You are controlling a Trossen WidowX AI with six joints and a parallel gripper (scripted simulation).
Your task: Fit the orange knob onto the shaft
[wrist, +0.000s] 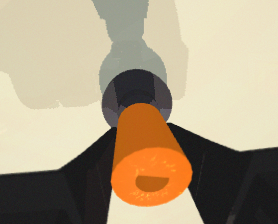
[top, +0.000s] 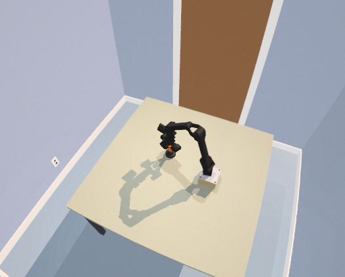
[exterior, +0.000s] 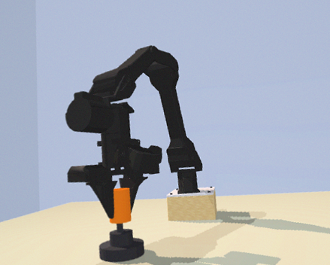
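My gripper tip is 2 cm below the orange knob. The rest, counted from my gripper tip: dark round pedestal 4 cm below.
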